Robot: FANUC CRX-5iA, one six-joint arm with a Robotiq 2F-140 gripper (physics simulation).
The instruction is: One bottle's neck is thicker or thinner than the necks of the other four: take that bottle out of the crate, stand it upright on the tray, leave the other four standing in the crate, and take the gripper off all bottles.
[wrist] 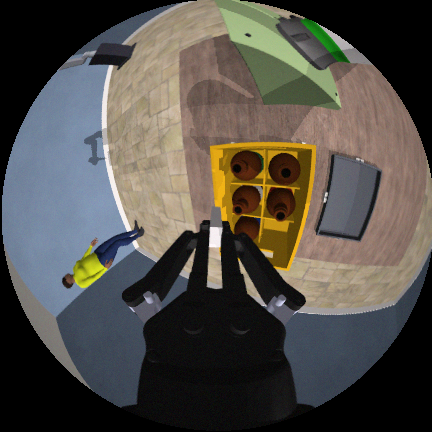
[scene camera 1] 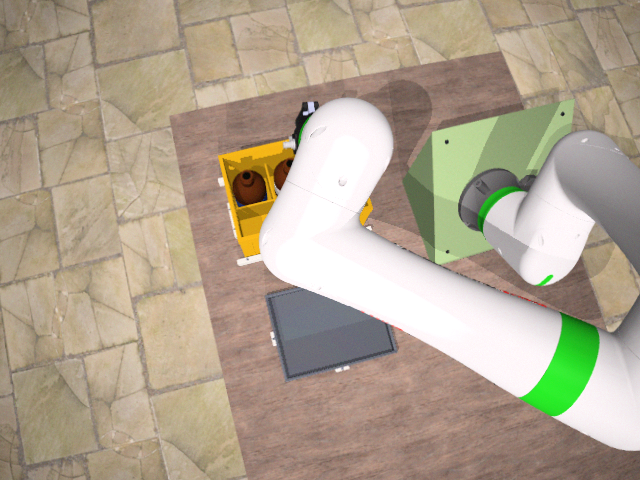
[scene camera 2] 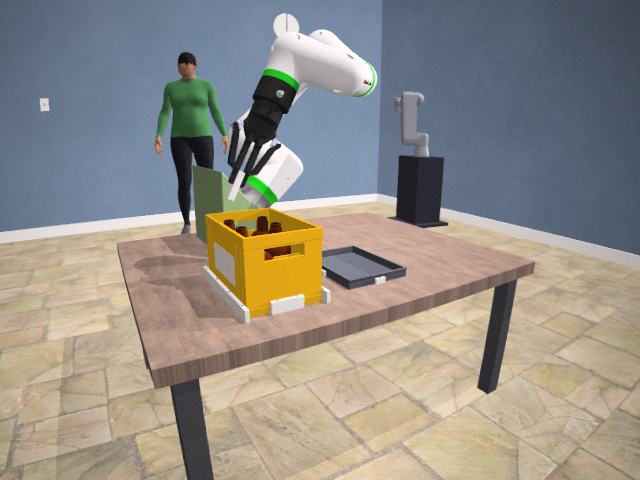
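Where they show: gripper, fingertip midpoint: (wrist: 215, 214) (scene camera 2: 229, 199); arm's base, origin of the base link: (scene camera 1: 488, 199) (scene camera 2: 246, 207).
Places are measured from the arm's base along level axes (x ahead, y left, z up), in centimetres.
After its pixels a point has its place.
The yellow crate (scene camera 1: 249, 248) @[x 52.3, y 3.7, z -3.5 cm] (scene camera 2: 281, 279) @[x 55.1, y -6.2, z -5.7 cm] (wrist: 308, 190) @[x 34.3, y 0.9, z 4.5 cm] holds five brown bottles in its six compartments. In the wrist view these are two far bottles (wrist: 248, 165) @[x 32.7, y -11.1, z -0.4 cm] (wrist: 285, 168) @[x 31.7, y -3.7, z 3.2 cm], two middle bottles (wrist: 245, 199) @[x 40.4, y -10.7, z 0.0 cm] (wrist: 281, 200) @[x 38.9, y -2.8, z -0.5 cm] and a near bottle (wrist: 246, 228) @[x 48.7, y -9.4, z -0.8 cm], whose neck is hidden behind the fingers. The compartment beside the near bottle is empty. Which neck differs is not clear. The dark grey tray (scene camera 1: 330, 338) @[x 37.3, y 24.1, z -12.5 cm] (scene camera 2: 356, 263) @[x 34.5, y 24.0, z -12.5 cm] (wrist: 350, 200) @[x 36.6, y 21.0, z -12.5 cm] is empty. My gripper (scene camera 2: 236, 187) (wrist: 215, 214) @[x 40.3, y -13.6, z 9.8 cm] is shut and empty, tilted, its tips above the crate and clear of the bottles.
White blocks (scene camera 2: 287, 304) @[x 56.2, y -5.3, z -11.3 cm] stand along the crate's base on the wooden table (scene camera 1: 413, 408) @[x 21.2, y 41.9, z -13.0 cm]. A green mounting plate (scene camera 1: 447, 196) @[x 10.1, y -0.9, z 2.6 cm] (wrist: 300, 87) @[x 13.3, y -1.6, z -2.2 cm] with the robot's base stands behind the crate in the second scene view. The arm (scene camera 1: 413, 304) @[x 32.6, y 23.5, z 44.7 cm] covers part of the crate and tray in the first scene view.
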